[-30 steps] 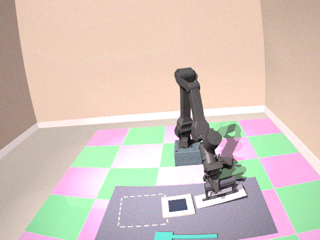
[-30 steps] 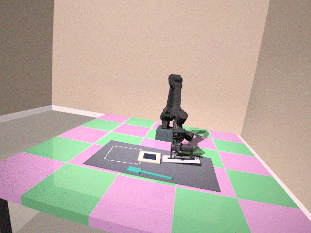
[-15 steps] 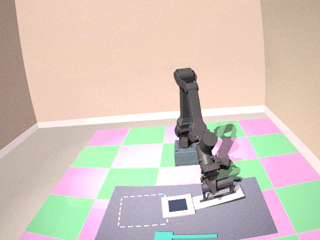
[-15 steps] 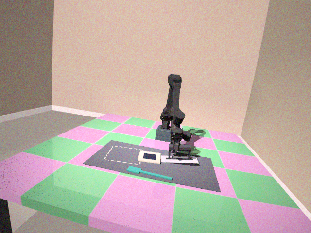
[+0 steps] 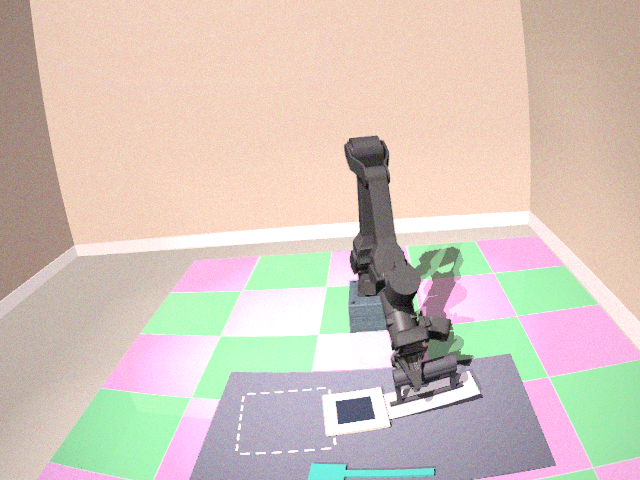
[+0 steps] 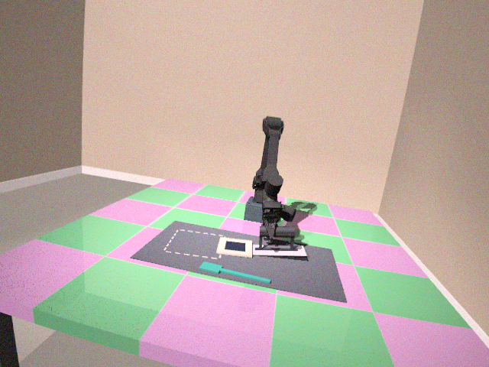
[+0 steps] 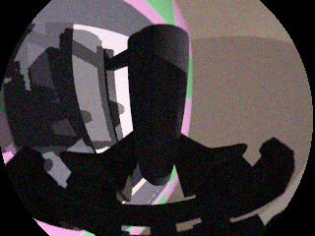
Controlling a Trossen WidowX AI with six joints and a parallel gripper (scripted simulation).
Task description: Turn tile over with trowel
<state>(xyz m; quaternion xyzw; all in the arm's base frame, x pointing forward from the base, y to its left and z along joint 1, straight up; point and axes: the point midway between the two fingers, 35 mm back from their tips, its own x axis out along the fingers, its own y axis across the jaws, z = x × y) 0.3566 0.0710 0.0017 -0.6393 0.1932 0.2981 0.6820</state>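
The grey mat lies 20 mm ahead of my gripper tip, 90 mm to the right of it and 80 mm below it. Also, from my gripper tip: teal flat tool 160 mm ahead, 110 mm to the right, 50 mm below; tile 10 mm behind, 120 mm to the right, 50 mm below; trowel 30 mm behind, 10 mm below.
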